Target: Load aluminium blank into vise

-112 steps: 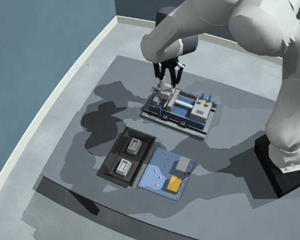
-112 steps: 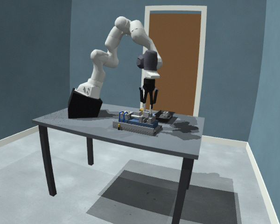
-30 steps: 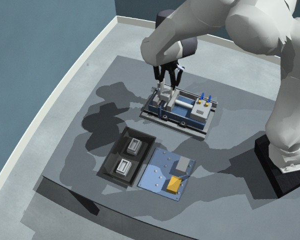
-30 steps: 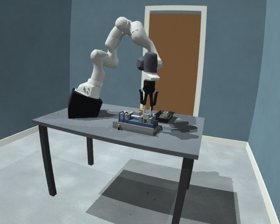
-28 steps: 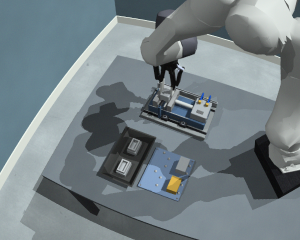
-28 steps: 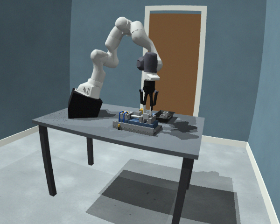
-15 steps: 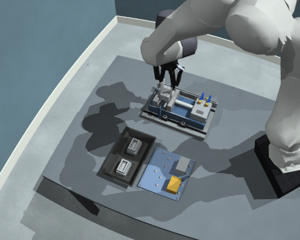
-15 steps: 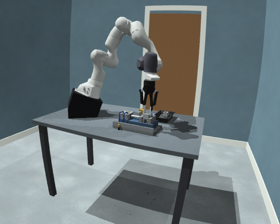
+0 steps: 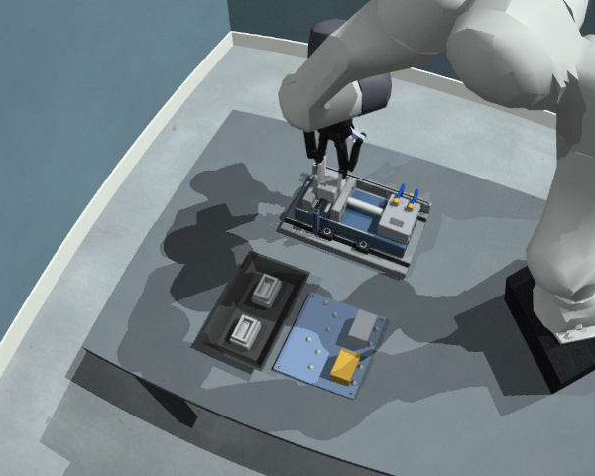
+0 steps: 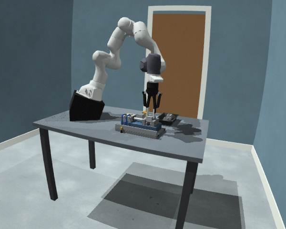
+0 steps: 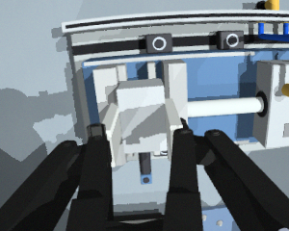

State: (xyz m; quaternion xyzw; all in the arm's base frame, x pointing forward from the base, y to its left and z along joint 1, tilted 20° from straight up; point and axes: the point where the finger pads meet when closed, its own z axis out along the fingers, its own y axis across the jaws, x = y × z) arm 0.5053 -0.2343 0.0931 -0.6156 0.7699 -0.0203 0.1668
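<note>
The fixed jaw is 30 mm ahead of my hand and 60 mm below it. Round my hand: vise 70 mm behind, 20 mm to the left, 100 mm below; vise hose block 160 mm behind, 40 mm to the left, 60 mm below; moving jaw 30 mm behind, 10 mm to the left, 60 mm below.
</note>
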